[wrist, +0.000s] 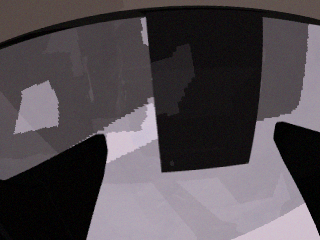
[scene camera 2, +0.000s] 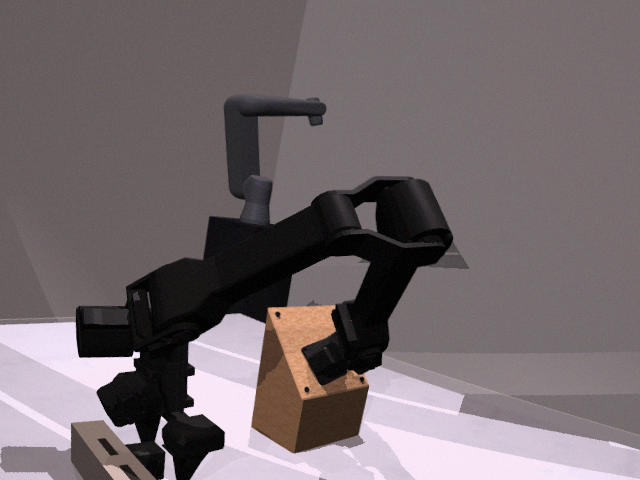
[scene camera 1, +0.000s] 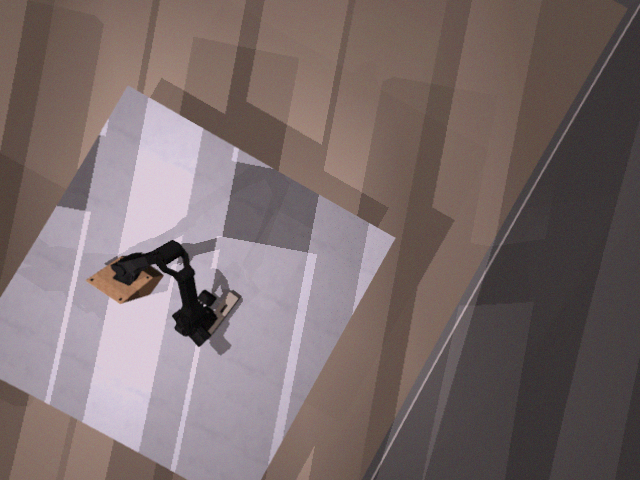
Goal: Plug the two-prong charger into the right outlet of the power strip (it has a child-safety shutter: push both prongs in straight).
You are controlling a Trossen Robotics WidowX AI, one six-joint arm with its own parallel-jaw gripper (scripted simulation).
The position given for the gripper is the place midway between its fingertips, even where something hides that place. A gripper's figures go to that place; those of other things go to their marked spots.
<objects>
The gripper (wrist: 195,137) is 10 cm from the lens. A charger (wrist: 206,69) is 5 cm from the lens.
</objects>
